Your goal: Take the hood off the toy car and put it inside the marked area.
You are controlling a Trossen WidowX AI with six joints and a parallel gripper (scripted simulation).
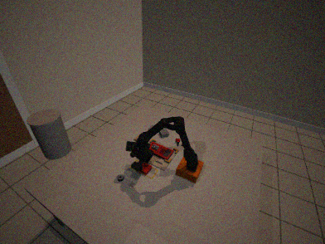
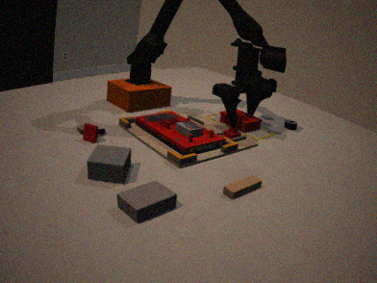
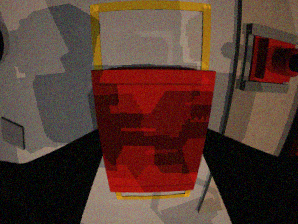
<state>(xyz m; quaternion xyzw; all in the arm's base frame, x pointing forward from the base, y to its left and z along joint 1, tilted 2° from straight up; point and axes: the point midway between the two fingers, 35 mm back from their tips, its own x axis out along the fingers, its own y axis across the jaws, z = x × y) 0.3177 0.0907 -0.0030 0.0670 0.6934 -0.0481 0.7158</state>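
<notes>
The red hood is right at my gripper tip. From my gripper tip the other things lie so: black wheel (13 cm to the left, 10 cm ahead); then tan block (28 cm to the right, 19 cm ahead, 1 cm below).
</notes>
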